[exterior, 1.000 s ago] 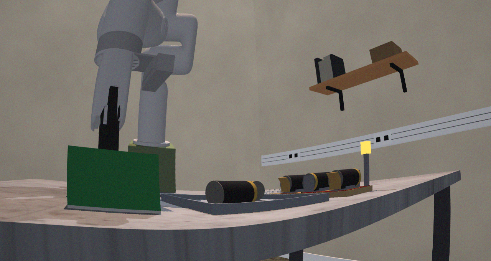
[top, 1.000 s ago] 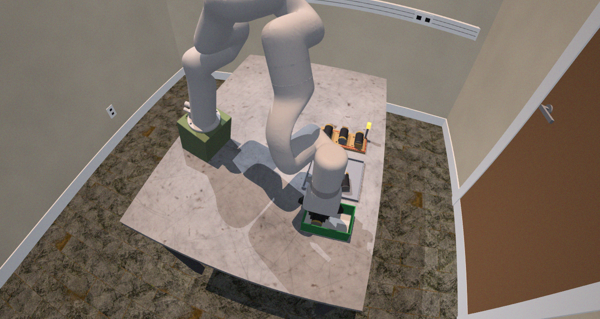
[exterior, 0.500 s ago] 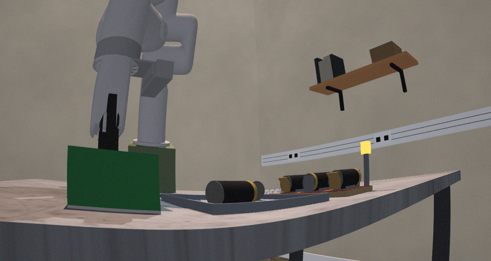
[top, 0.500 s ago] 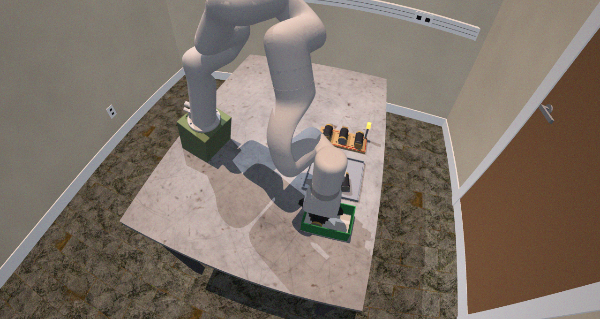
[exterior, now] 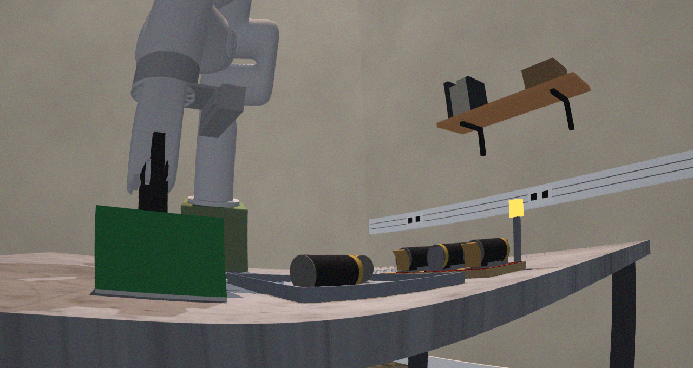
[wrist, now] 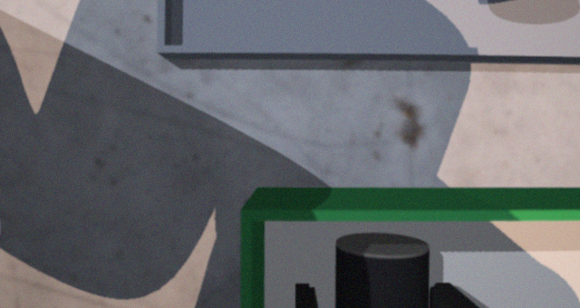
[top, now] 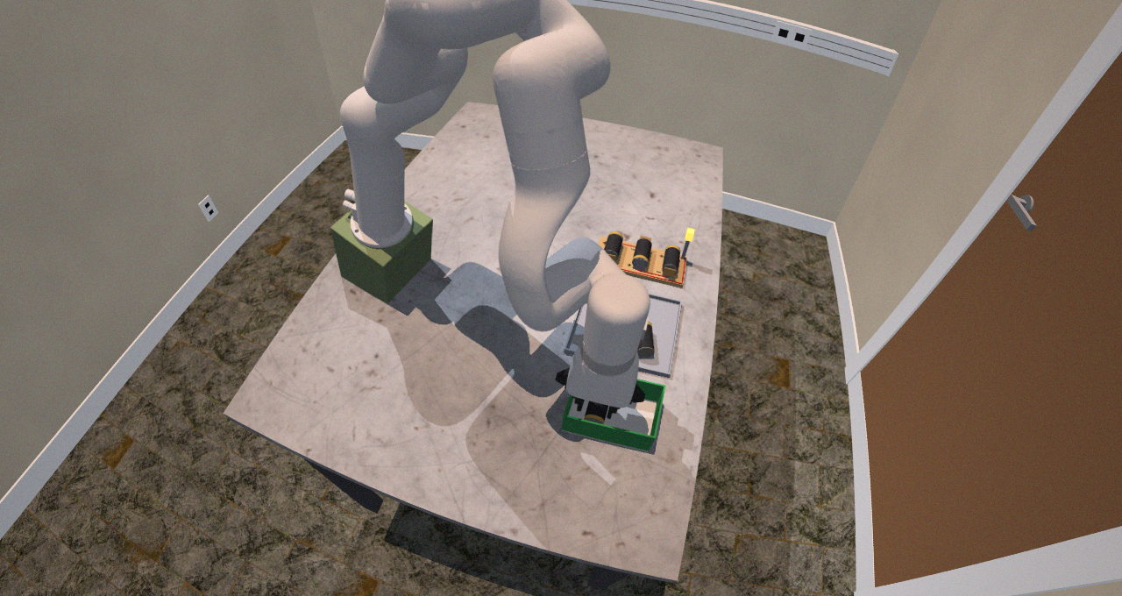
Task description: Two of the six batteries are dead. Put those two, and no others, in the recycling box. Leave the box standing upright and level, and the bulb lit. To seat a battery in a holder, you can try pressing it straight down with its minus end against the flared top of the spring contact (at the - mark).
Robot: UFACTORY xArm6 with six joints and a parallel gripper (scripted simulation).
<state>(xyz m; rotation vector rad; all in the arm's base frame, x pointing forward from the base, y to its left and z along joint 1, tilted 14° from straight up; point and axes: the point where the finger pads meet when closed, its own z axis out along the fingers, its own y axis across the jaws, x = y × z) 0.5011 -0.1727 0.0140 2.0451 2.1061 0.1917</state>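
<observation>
Right now the green recycling box is 30 mm ahead of my hand and 20 mm below it. From my hand the other things lie so: grey tray 10 mm ahead, 190 mm to the left, 30 mm below.
</observation>
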